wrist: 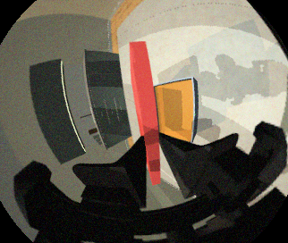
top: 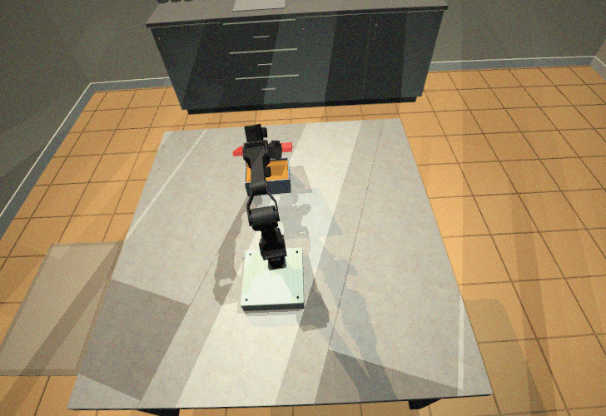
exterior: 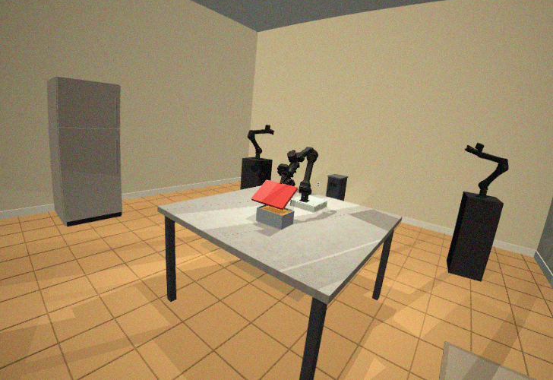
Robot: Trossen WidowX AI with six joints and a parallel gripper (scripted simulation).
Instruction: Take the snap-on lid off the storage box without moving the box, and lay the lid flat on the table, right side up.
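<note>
Now: the red lid 70 mm ahead of my gripper tip, 40 mm below it and 10 mm to the right of it. Round my gripper tip: grey storage box: 190 mm below, 40 mm ahead.
</note>
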